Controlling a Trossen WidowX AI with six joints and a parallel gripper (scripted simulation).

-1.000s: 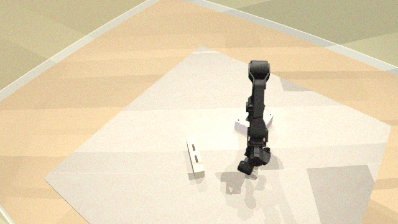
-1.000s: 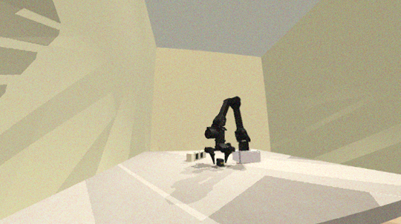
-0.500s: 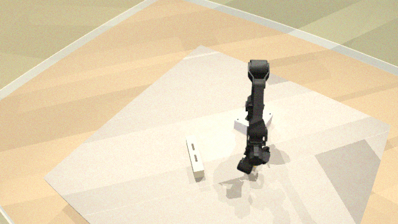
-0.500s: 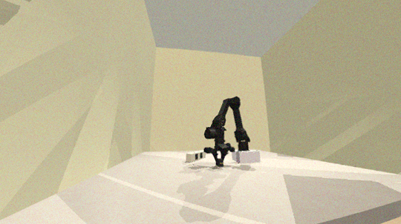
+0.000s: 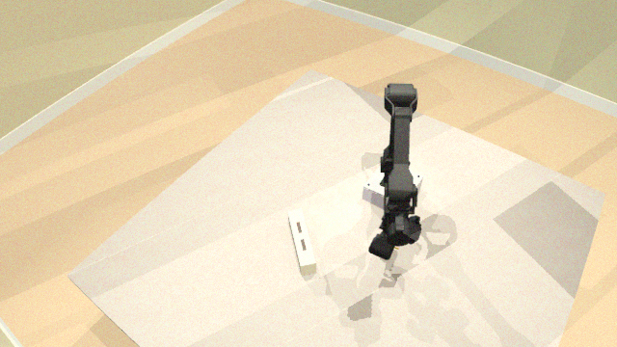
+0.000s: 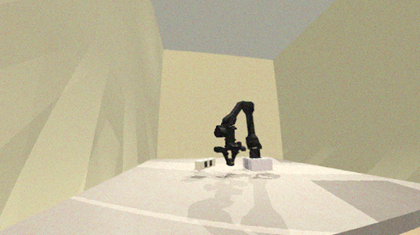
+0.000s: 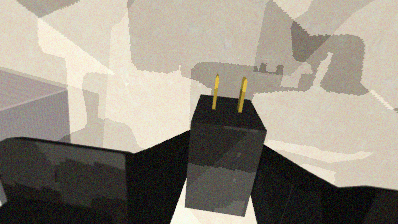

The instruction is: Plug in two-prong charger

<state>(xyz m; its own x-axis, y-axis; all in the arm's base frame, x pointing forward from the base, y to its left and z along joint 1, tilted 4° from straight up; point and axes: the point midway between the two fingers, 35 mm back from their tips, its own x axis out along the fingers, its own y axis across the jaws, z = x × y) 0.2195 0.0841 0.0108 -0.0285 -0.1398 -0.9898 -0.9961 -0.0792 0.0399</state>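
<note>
Right now my gripper tip is 2 cm to the right of the charger and 1 cm below it.
</note>
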